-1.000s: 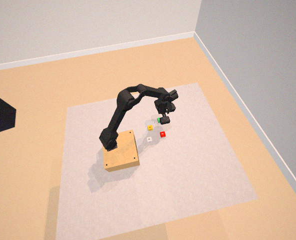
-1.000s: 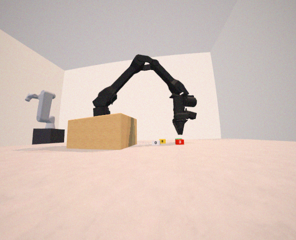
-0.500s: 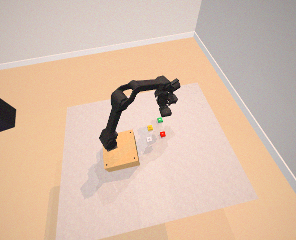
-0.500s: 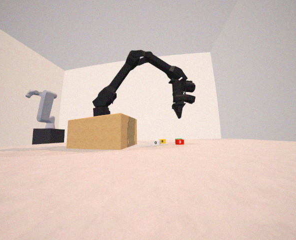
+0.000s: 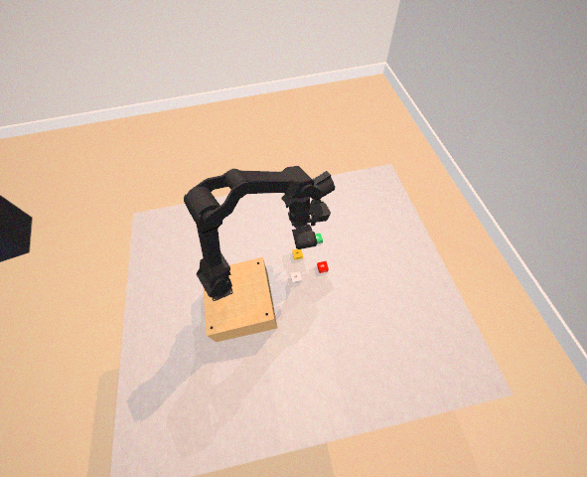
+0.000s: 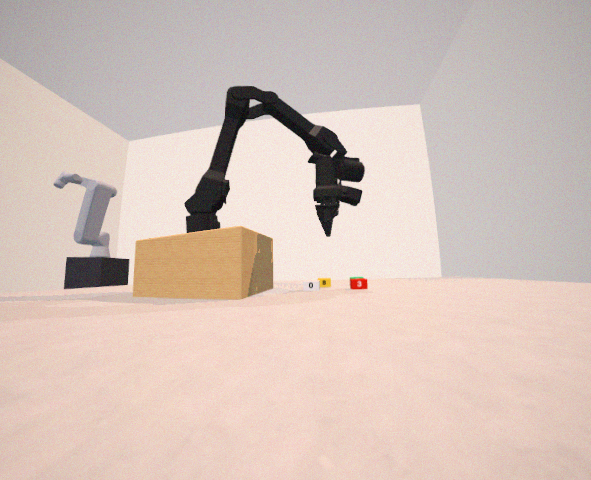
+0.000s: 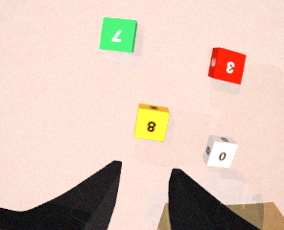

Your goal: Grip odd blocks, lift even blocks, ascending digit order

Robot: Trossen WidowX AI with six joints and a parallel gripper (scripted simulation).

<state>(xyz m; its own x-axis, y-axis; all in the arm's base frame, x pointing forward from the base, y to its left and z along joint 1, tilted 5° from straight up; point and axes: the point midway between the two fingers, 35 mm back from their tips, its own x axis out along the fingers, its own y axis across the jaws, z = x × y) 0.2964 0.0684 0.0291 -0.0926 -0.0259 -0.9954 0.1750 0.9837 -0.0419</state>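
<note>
Now: gripper tip 120 mm above the yellow block, 20 mm past it and 10 mm to the left of it. Round my gripper tip: green block (120 mm below, 80 mm ahead, 30 mm to the left); then white block (120 mm below, 90 mm to the right, 60 mm behind); then red block (120 mm below, 90 mm to the right, 40 mm ahead).
</note>
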